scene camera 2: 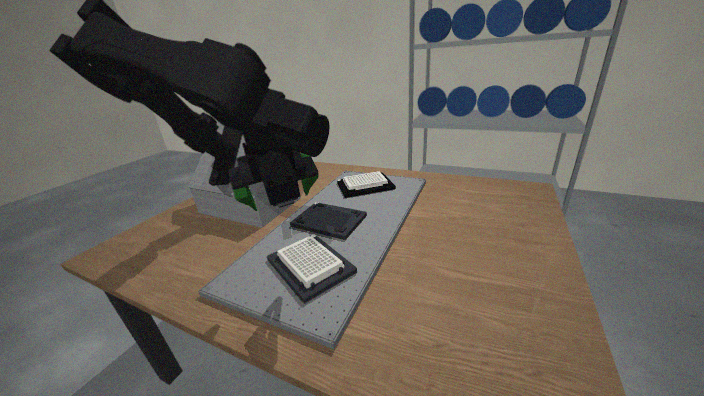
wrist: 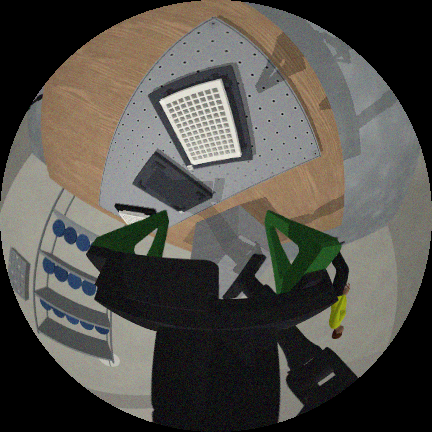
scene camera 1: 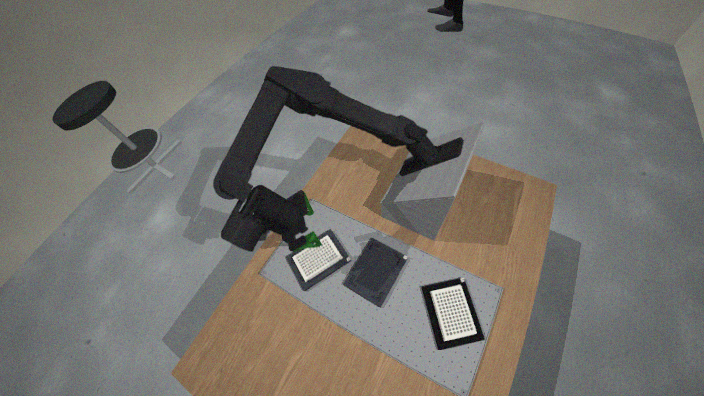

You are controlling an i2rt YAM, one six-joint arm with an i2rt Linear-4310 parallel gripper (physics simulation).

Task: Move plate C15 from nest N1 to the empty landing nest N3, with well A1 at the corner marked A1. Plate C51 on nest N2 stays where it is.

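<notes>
The gripper (scene camera 1: 312, 223) (scene camera 2: 281, 201) (wrist: 217, 213) is open and empty, its green fingers spread wide, above the board's back edge and not touching a plate. A white well plate (scene camera 1: 317, 257) (scene camera 2: 310, 261) (wrist: 200, 122) sits on a dark grey nest (scene camera 1: 303, 285) (scene camera 2: 306, 295) (wrist: 242, 100), nearest the gripper in scene camera 1. A second white plate (scene camera 1: 453, 312) (scene camera 2: 365, 180) (wrist: 134, 217) sits on a black nest (scene camera 1: 460, 343) (scene camera 2: 370, 190) at the other end. The empty landing nest N3 (scene camera 1: 376, 272) (scene camera 2: 327, 220) (wrist: 172, 182) lies between them, with a white corner mark. Plate labels and the A1 lettering are unreadable.
The nests stand on a grey perforated board (scene camera 1: 400, 345) (scene camera 2: 240, 290) (wrist: 285, 115) on a wooden table (scene camera 1: 240, 345) (scene camera 2: 490, 280) (wrist: 75, 105). The arm's grey wedge-shaped base (scene camera 1: 417, 215) stands behind the board. A stool (scene camera 1: 85, 106) and a rack (scene camera 2: 500, 123) stand farther off.
</notes>
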